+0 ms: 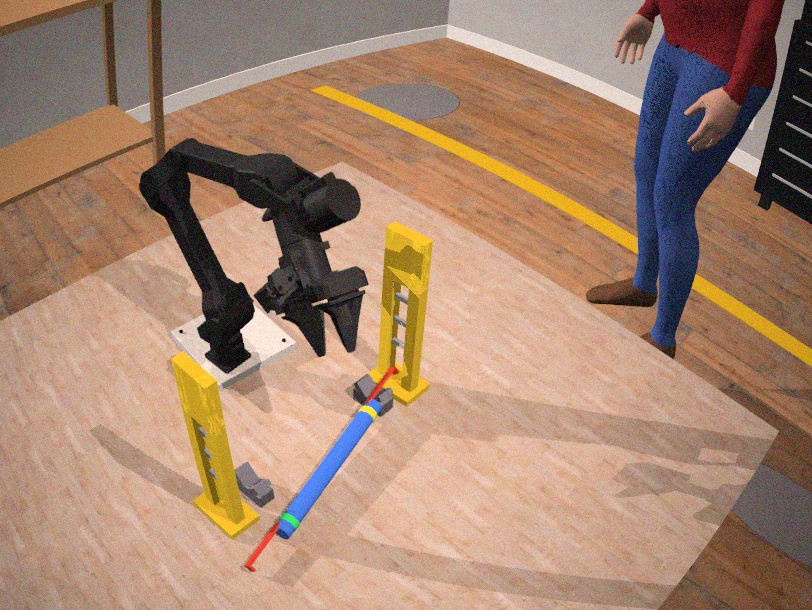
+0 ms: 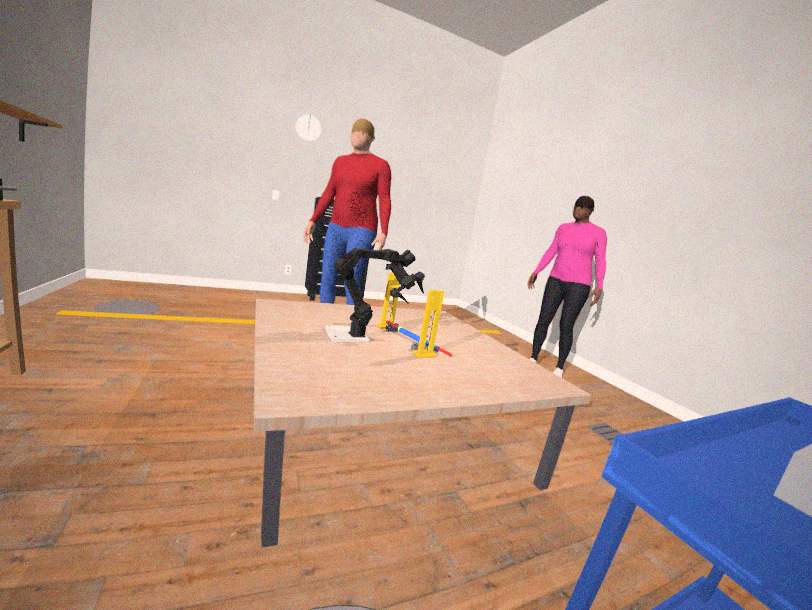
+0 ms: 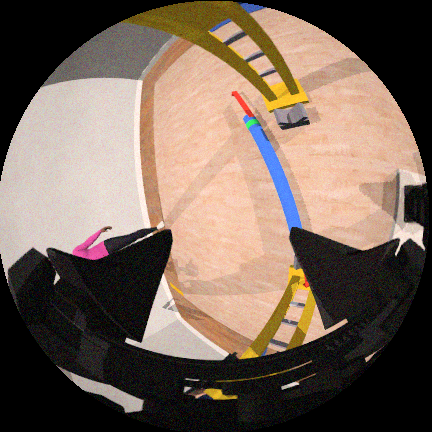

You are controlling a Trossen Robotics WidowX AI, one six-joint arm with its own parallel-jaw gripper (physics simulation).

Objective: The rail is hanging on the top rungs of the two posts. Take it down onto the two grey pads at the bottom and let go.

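Seen in the pictures: gripper, fingertip midpoint: (image 1: pixel 336 354) (image 2: pixel 415 298) (image 3: pixel 233 234); arm's base, link origin: (image 1: pixel 227 356) (image 2: pixel 356 334).
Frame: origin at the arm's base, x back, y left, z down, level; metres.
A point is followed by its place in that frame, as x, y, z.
Note:
The blue rail (image 1: pixel 331 466) {-0.307, -0.067, -0.013} (image 2: pixel 412 335) {-0.285, -0.045, -0.009} (image 3: pixel 280 175) {-0.292, -0.065, -0.013}, with red end rods, lies low and slanted across the table. Its green-banded end is out in front of the near grey pad (image 1: pixel 254 485) {-0.251, -0.178, -0.014} (image 3: pixel 292 116) {-0.239, -0.170, -0.007}, apart from it. Its yellow-banded end is at the far grey pad (image 1: pixel 363 388) {-0.236, 0.093, -0.016}, where the red rod crosses over the pad's edge; whether it rests there is unclear. The yellow posts (image 1: pixel 196 393) {-0.251, -0.245, -0.257} (image 1: pixel 408 262) {-0.260, 0.155, -0.241} stand upright, their rungs without the rail. My gripper (image 1: pixel 336 353) {-0.282, -0.023, -0.195} (image 2: pixel 414 296) {-0.282, -0.023, -0.195} (image 3: pixel 233 234) {-0.282, -0.023, -0.195} is open and empty, above the table and apart from the rail.
The white base plate (image 1: pixel 272 336) {-0.023, 0.094, -0.001} of the arm is behind the posts on the wooden table (image 1: pixel 525 367) {-0.396, 0.348, 0.018} (image 2: pixel 328 393) {0.298, -0.490, 0.017}. A person in red (image 2: pixel 359 190) stands behind the table, and one in pink (image 2: pixel 577 252) to the right. A blue cart (image 2: pixel 715 459) is at the front right.

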